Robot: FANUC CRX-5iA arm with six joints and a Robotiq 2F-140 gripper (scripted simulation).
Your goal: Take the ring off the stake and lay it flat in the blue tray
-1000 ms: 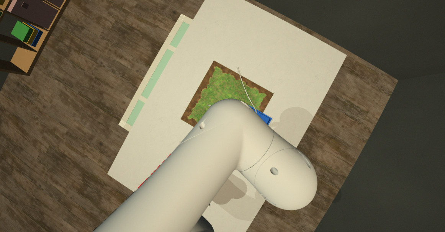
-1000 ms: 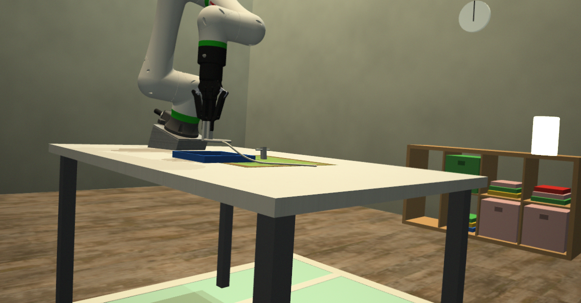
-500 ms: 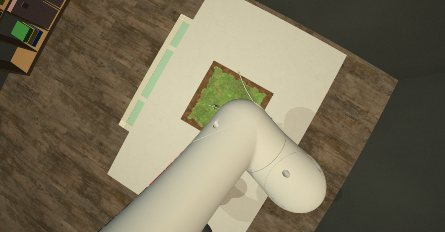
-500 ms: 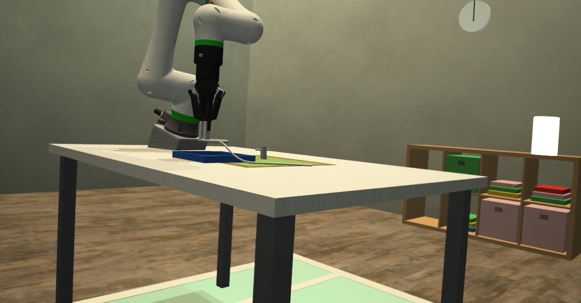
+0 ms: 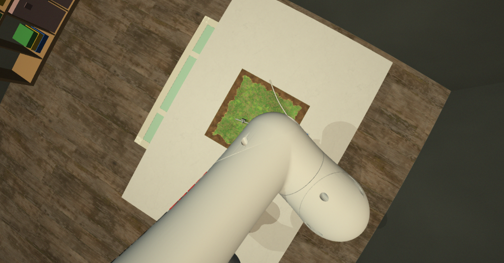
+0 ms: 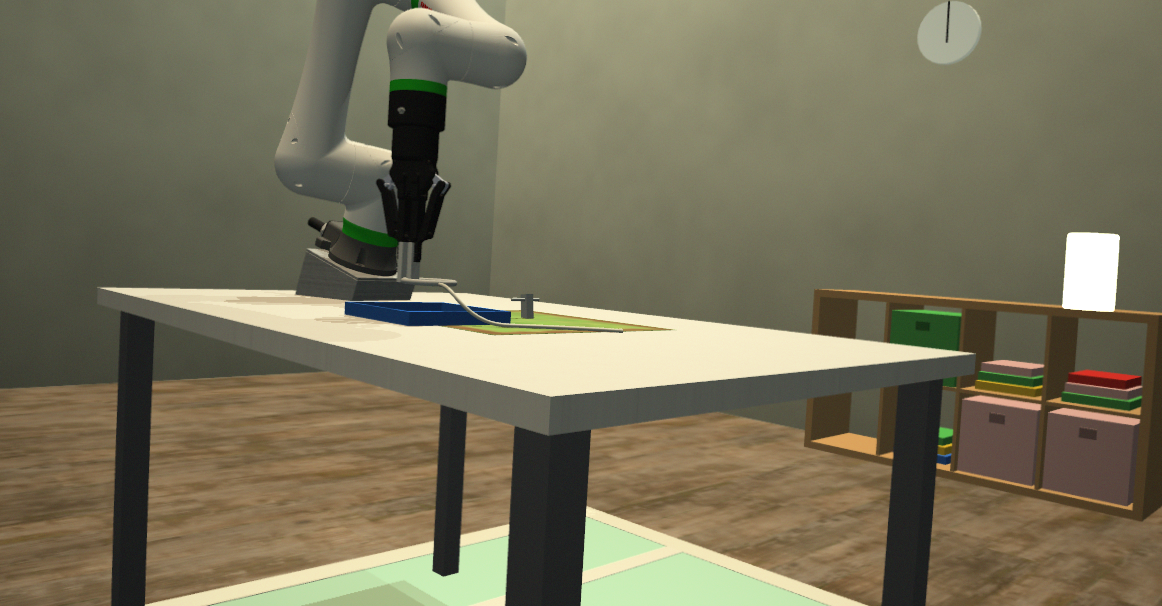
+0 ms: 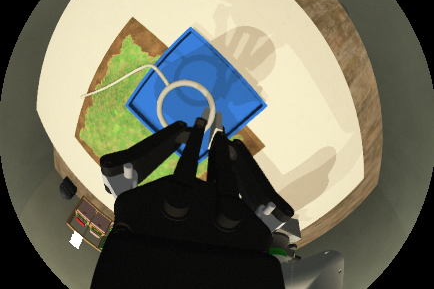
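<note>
Now: the blue tray 40 mm ahead of my hand, 10 mm to the left of it and 80 mm below it. From my hand the other things lie so: short grey stake (70 mm ahead, 220 mm to the left, 70 mm below); grass mat (90 mm ahead, 160 mm to the left, 100 mm below); ring (40 mm ahead, 10 mm to the left, 30 mm below).
</note>
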